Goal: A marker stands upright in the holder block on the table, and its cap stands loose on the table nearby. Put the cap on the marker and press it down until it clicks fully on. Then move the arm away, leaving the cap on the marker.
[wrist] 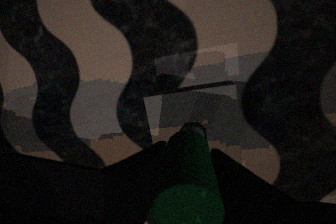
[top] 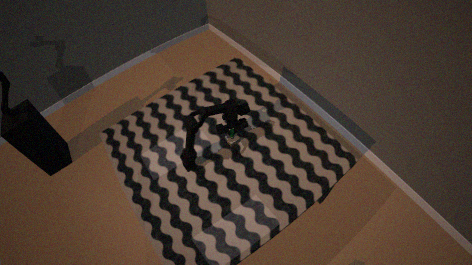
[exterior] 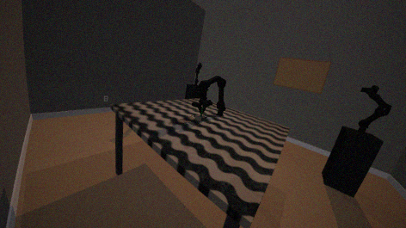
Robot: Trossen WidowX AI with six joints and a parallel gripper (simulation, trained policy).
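Now: gripper tip 2 cm below the green marker cap. From my gripper tip the other things lie so: pale holder block: 5 cm below.
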